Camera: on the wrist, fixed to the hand. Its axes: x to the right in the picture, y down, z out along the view.
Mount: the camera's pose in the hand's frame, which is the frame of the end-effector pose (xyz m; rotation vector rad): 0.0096 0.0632 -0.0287 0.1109 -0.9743 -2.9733
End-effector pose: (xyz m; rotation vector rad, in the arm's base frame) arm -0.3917 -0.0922 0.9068 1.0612 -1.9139 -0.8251
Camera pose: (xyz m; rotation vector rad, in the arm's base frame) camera -0.3941 -0.0775 0.9753 -1.4887 -0.6128 1.1243
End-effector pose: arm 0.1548 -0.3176 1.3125 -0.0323 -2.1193 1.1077
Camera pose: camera 0.1468 -0.2545 1.2830 2.6645 -0.3297 -0.8950
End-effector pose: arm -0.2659 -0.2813 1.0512 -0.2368 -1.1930 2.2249
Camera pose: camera -0.2882 -0.2821 0.9848 1.5773 -0.3399 -0.5321
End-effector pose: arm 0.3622 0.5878 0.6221 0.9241 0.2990 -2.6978
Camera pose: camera 0.3915 0.5345 0.5872 0.7999 -0.4783 0.4986
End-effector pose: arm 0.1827 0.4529 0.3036 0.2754 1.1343 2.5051
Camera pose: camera 0.1485 0.3991 0.3327 -0.1993 0.1379 -0.4413
